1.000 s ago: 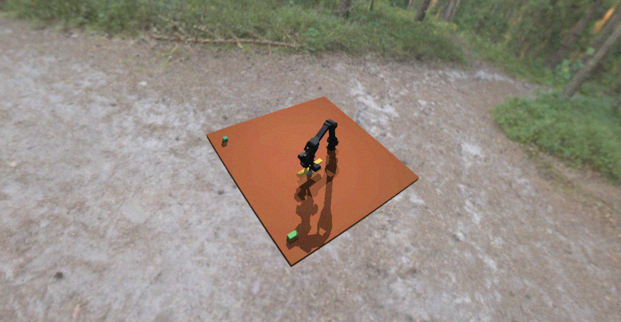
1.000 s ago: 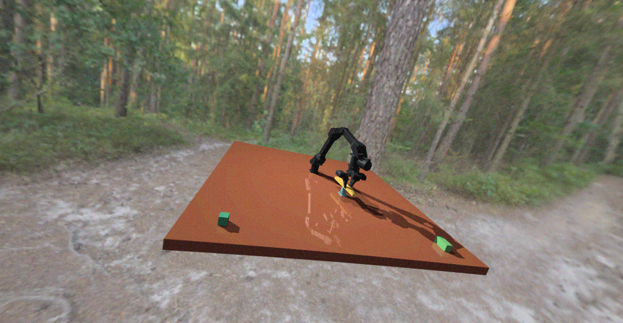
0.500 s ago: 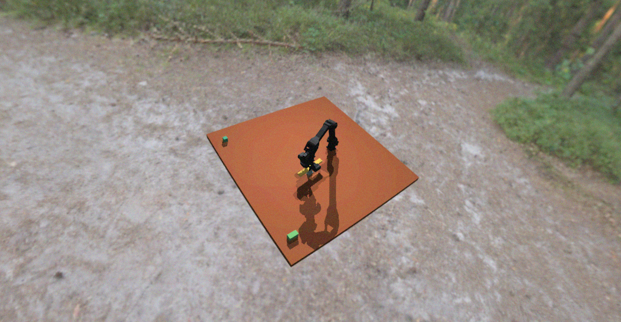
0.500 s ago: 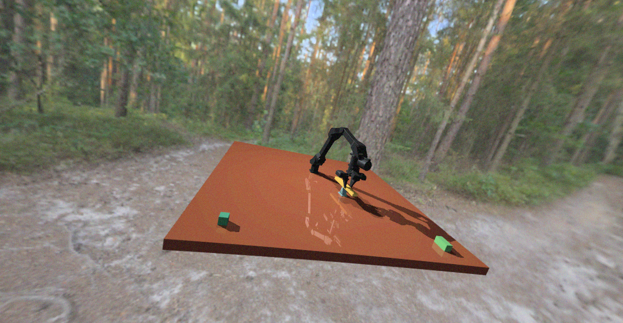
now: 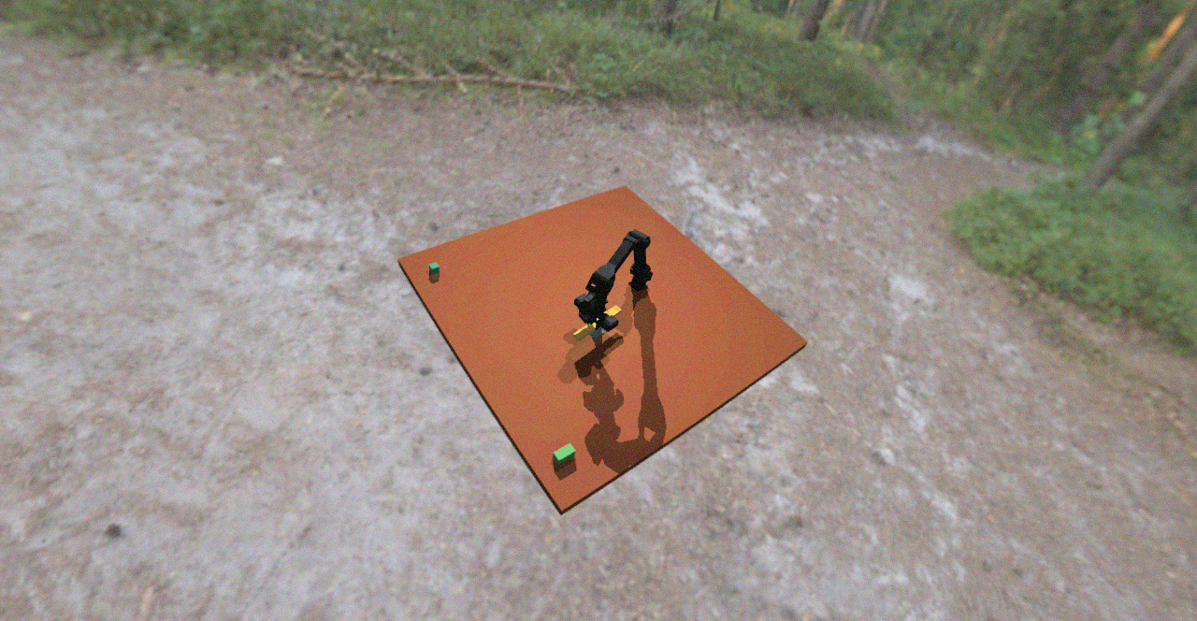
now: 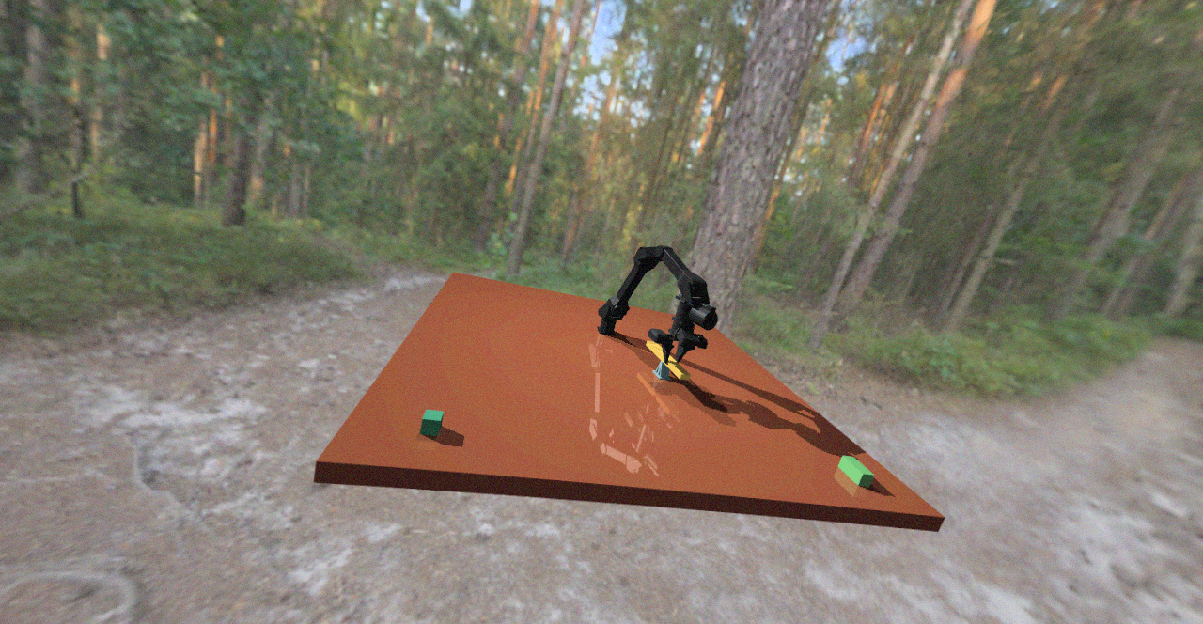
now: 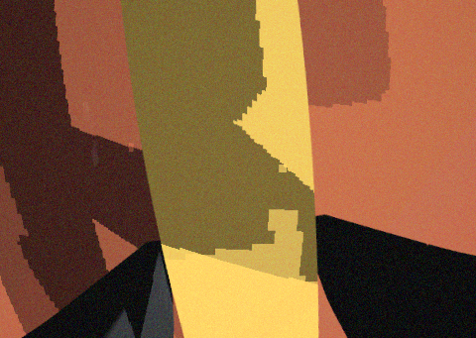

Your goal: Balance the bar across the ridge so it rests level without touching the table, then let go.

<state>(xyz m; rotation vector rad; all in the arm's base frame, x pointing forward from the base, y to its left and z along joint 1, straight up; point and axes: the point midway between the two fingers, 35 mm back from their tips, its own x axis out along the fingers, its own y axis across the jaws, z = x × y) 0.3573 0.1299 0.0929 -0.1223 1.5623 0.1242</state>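
Right now my gripper tip is 30 mm past the yellow bar. Round my gripper tip: green block (380 mm ahead, 370 mm to the left, 40 mm below); green cube (630 mm to the right, 380 mm ahead, 40 mm below).
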